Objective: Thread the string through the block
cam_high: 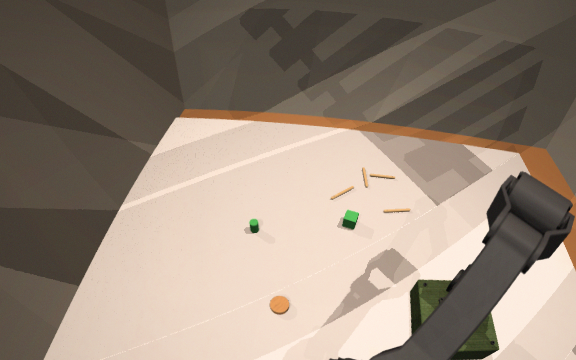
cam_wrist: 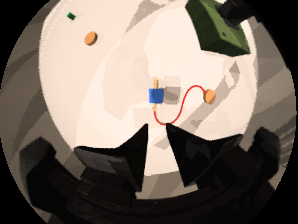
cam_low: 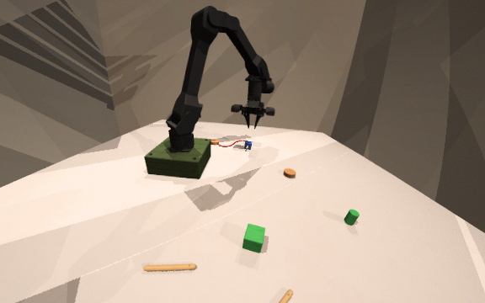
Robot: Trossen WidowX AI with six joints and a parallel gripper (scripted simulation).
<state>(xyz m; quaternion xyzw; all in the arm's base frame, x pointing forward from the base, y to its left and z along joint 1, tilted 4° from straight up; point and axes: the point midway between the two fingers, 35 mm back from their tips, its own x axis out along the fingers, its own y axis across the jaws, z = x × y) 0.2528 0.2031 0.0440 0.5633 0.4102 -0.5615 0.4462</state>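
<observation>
The small blue block is 70 mm below my gripper tip, 30 mm to the right of it and 10 mm behind it. Round my gripper tip: green cube: 480 mm to the right, 70 mm below, 60 mm behind; thin wooden stick: 70 mm below, 20 mm to the right, 10 mm behind; round wooden button: 170 mm behind, 80 mm below, 10 mm to the left.
</observation>
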